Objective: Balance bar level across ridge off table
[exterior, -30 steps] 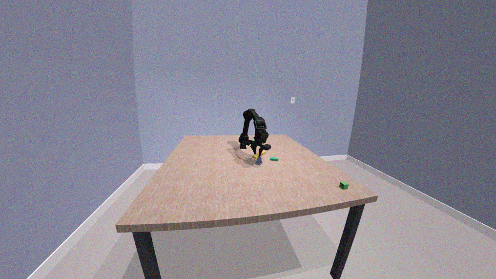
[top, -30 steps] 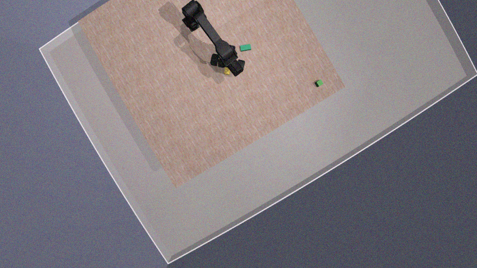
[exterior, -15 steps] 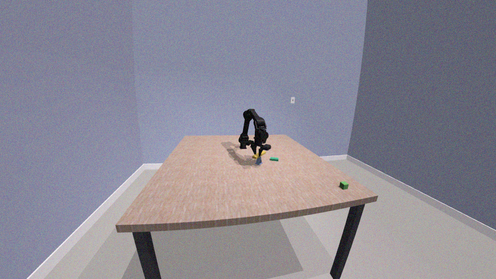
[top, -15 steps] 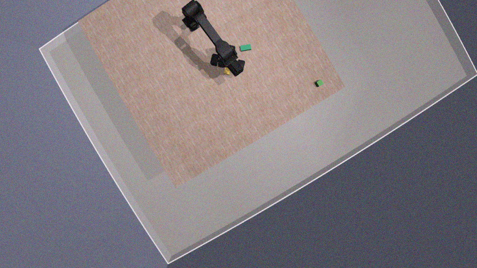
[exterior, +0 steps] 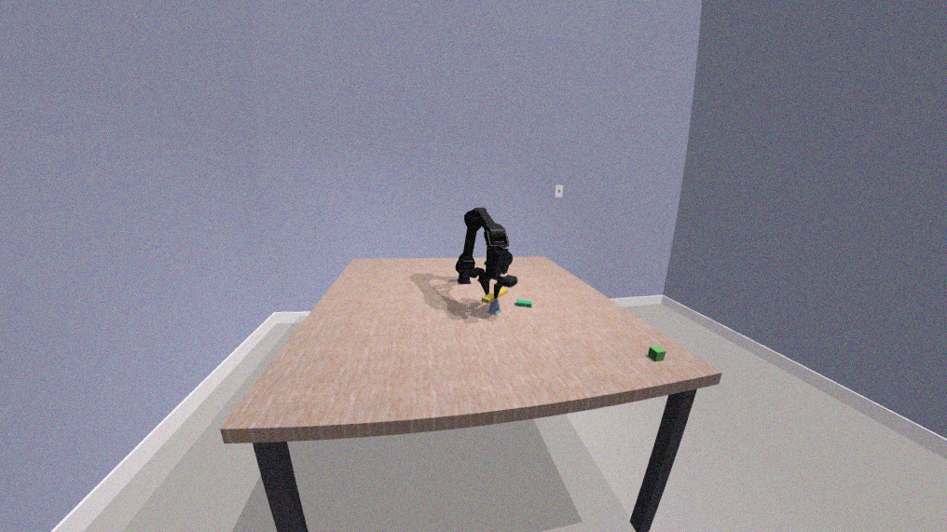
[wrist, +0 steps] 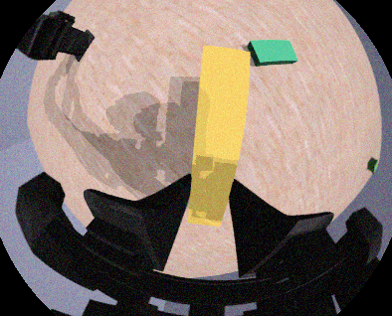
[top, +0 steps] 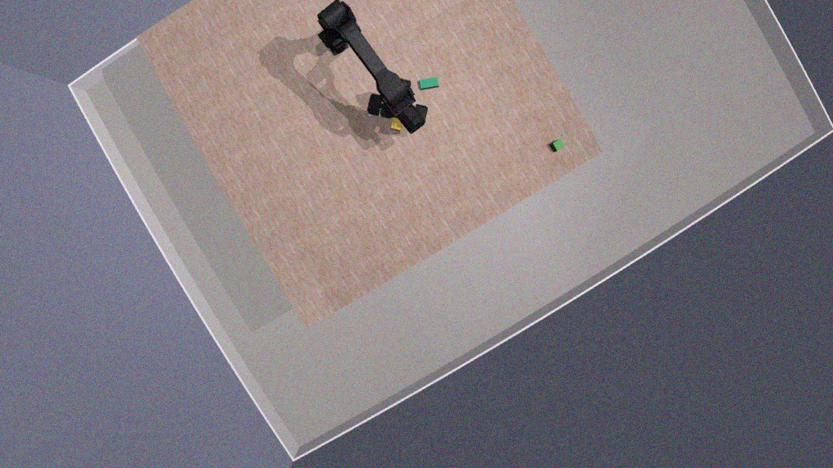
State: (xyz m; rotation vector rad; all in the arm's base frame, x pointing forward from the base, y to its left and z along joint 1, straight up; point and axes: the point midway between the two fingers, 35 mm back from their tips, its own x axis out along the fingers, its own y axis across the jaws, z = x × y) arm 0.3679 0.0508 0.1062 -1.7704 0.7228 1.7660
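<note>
The yellow bar lies 2 cm behind my gripper tip and 2 cm to the left of it. Also, from my gripper tip: teal-green block (6 cm behind, 16 cm to the left, 6 cm below); then green cube (37 cm ahead, 45 cm to the left, 6 cm below).
</note>
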